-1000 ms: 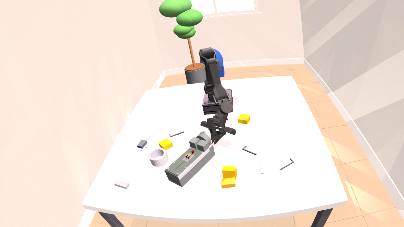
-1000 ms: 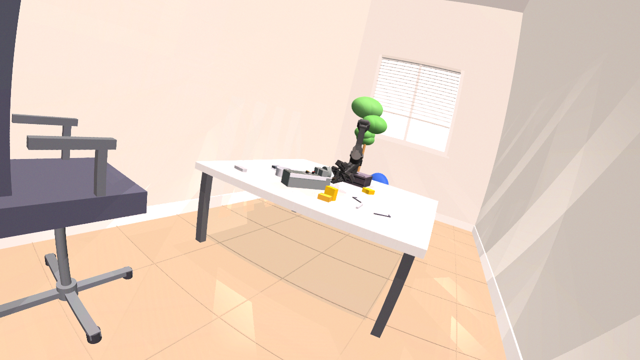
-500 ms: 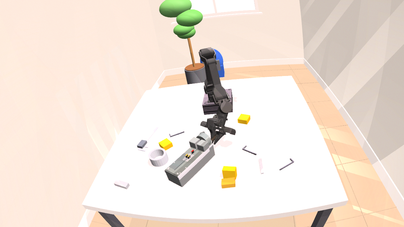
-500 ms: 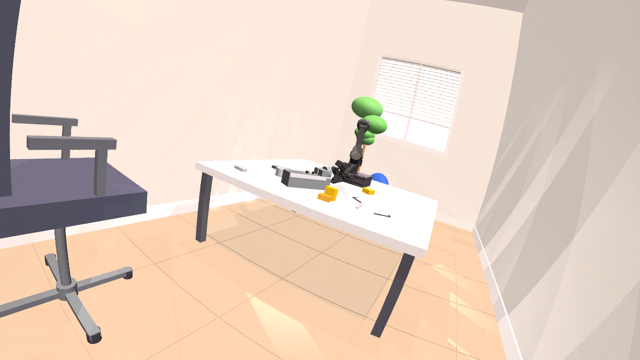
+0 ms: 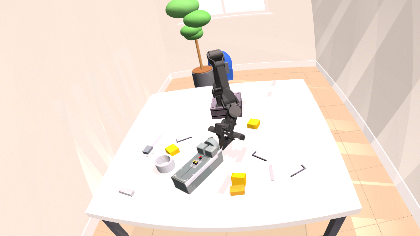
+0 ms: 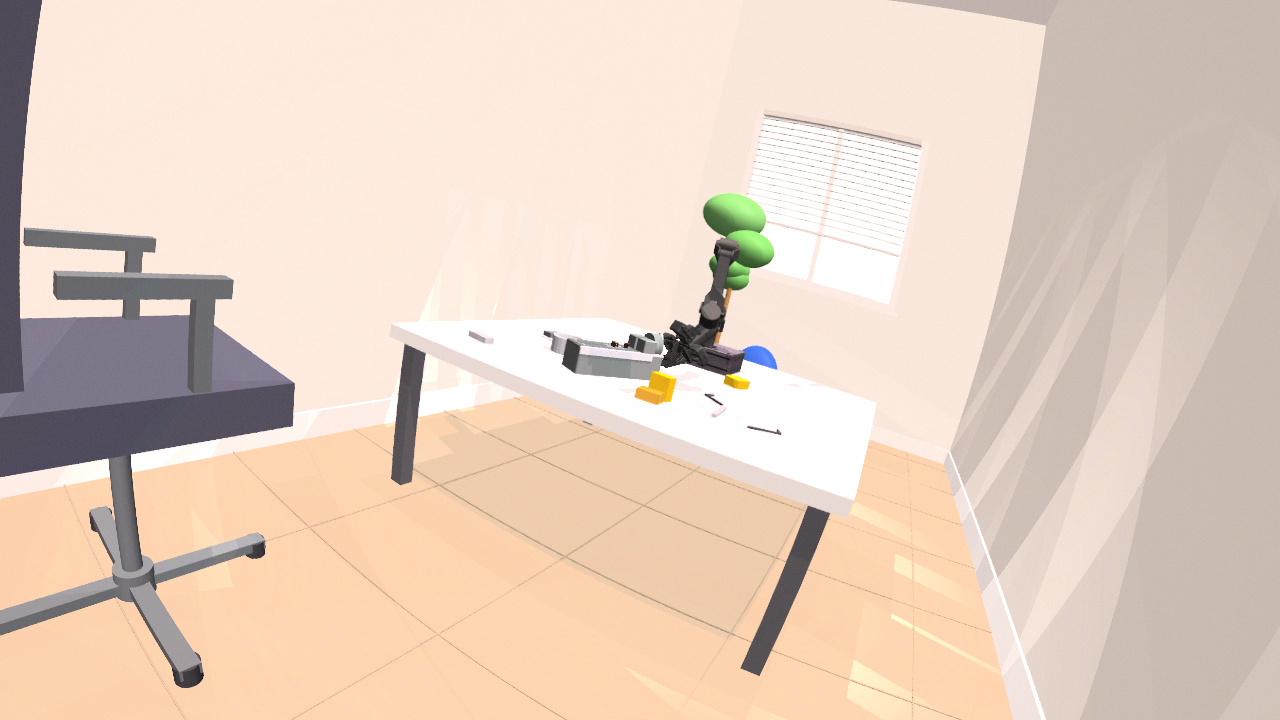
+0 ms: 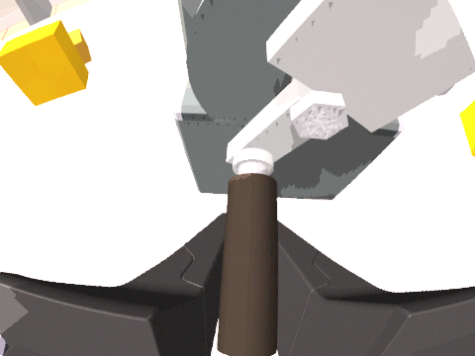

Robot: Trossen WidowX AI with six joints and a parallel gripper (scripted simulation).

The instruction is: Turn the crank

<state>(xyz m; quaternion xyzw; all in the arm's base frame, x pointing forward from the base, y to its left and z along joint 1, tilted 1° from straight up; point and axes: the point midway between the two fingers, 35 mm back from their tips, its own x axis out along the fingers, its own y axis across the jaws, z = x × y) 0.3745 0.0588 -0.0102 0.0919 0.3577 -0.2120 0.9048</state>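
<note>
The brown crank handle lies 30 mm above my gripper tip, 20 mm behind it and 10 mm to the left of it. Also, from my gripper tip: red pointer (110 mm ahead, 70 mm to the right, 40 mm above).
</note>
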